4 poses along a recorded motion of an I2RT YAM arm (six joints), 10 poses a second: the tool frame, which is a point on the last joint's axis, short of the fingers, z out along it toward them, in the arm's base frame.
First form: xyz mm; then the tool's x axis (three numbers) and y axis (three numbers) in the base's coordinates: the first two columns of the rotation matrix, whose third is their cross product.
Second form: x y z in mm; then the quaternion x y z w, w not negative. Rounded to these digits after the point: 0 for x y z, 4 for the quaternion.
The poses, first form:
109 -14 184 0.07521 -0.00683 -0.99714 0.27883 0.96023 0.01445
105 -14 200 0.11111 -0.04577 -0.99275 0.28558 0.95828 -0.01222
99 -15 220 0.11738 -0.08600 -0.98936 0.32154 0.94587 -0.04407
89 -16 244 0.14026 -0.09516 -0.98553 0.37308 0.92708 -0.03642
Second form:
109 -14 184 0.1011 0.6728 -0.0983 0.7262
105 -14 200 0.0912 0.6572 -0.1120 0.7398
99 -15 220 0.0906 0.6500 -0.1373 0.7419
89 -16 244 0.1091 0.6366 -0.1567 0.7471

